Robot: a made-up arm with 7 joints.
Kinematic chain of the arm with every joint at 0, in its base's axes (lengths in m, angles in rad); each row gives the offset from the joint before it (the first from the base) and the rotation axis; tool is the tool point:
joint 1: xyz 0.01 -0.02 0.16 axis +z
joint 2: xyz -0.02 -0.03 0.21 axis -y
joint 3: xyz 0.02 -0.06 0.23 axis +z
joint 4: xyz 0 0.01 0.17 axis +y
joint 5: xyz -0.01 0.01 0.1 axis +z
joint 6: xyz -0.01 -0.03 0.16 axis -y
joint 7: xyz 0 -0.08 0.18 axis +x
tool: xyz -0.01 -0.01 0
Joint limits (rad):
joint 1: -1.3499..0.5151
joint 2: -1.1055..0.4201
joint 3: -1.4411..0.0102
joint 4: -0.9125..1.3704
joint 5: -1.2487..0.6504
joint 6: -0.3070..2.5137
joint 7: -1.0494..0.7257
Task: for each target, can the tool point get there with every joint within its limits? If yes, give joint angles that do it. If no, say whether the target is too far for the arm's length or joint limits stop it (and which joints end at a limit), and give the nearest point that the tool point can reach.
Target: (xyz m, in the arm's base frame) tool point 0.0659 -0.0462 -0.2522
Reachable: no: joint limits stop it (at a limit: joint 2, joint 3, joint 4, joint 5, joint 6) | nearest point 0.5206 -0.2593 0.1293 | short by 0.631 m
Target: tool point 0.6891 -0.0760 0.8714
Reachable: yes | joints 0.2385 -0.7519 -0.5282 0.6853 -0.5046 0.3177 -0.7398
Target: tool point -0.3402 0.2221 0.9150
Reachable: yes | joints -0.3142 0.1727 -0.6087 -0.5691 -0.5308 0.8621 -0.5782
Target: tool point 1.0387 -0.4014 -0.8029
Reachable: no: too far | nearest point 0.5680 -0.2269 0.1398 | short by 1.068 m
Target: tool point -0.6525 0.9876 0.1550
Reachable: no: too far | nearest point -0.3187 0.4800 0.6462 | short by 0.781 m
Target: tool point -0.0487 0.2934 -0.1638
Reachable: no: joint limits stop it (at a limit: joint 1, joint 2, joint 3, joint 4, joint 5, joint 7) | nearest point 0.2483 0.3186 0.4096 | short by 0.646 m
